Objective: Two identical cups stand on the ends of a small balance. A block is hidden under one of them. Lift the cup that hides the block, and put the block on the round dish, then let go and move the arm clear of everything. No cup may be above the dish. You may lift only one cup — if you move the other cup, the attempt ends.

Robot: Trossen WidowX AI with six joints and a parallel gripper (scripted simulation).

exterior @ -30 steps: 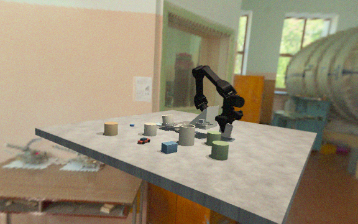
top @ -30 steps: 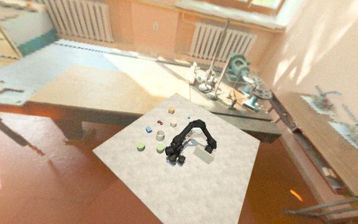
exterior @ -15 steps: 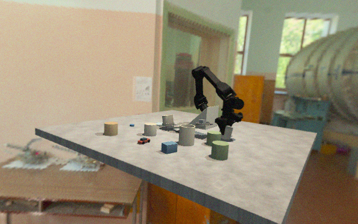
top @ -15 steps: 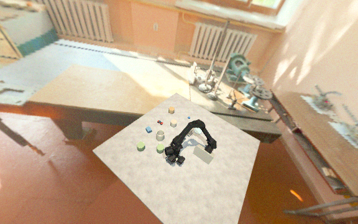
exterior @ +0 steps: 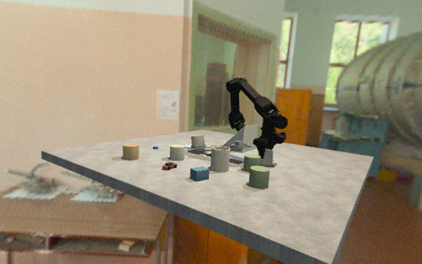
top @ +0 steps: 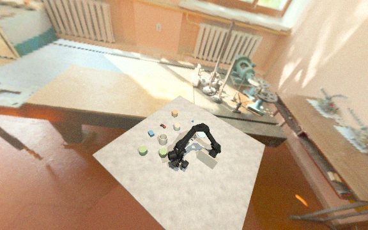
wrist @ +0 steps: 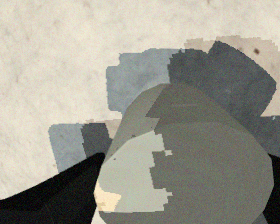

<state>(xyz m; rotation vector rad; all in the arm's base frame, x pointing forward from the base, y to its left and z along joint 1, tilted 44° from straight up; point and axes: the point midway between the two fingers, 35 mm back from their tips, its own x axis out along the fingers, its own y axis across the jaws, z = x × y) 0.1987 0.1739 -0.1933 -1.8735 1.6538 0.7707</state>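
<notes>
My gripper tip is now 5 cm short of the pale blue round dish, 48 cm to the left of it and 3 cm above it. Round my gripper tip: balance: 10 cm ahead, 23 cm to the right, 1 cm above; small red piece: 43 cm ahead, 22 cm to the right, 2 cm below; blue block: 43 cm ahead, 5 cm to the right, 1 cm below.
</notes>
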